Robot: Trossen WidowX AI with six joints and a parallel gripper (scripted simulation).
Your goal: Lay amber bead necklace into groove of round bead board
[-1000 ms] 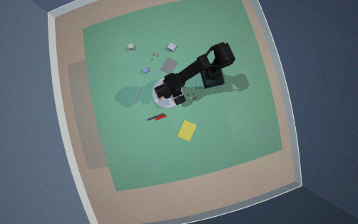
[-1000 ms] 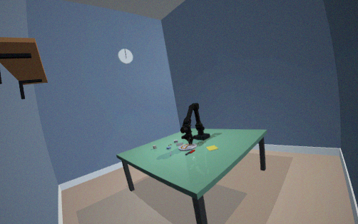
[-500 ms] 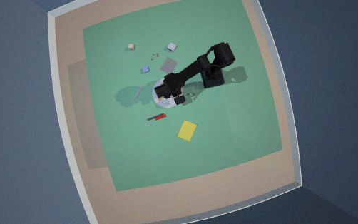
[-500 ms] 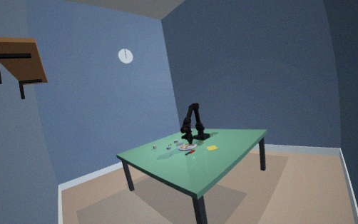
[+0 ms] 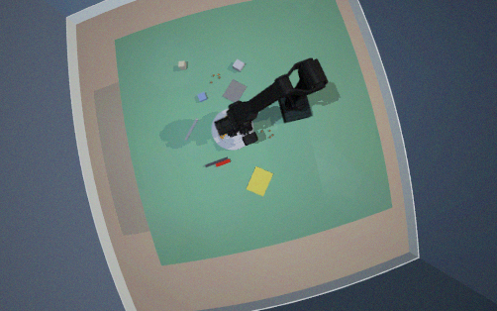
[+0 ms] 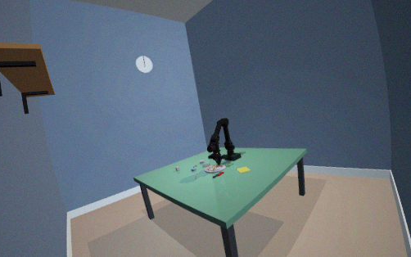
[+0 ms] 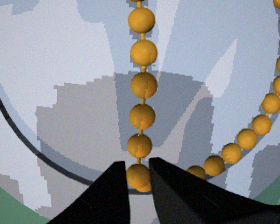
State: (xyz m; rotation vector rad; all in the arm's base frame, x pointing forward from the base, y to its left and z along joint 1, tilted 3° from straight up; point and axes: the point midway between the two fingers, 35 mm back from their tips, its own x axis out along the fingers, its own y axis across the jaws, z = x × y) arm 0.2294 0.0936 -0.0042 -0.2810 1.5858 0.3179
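Right now the round grey bead board is 50 mm ahead of my gripper tip, 10 mm to the left of it and 10 mm below it. Round my gripper tip: blue block 200 mm ahead, 160 mm to the right, 10 mm below; red-handled tool 120 mm ahead, 170 mm to the left, 10 mm below; grey plate 40 mm ahead, 180 mm to the right, 20 mm below.
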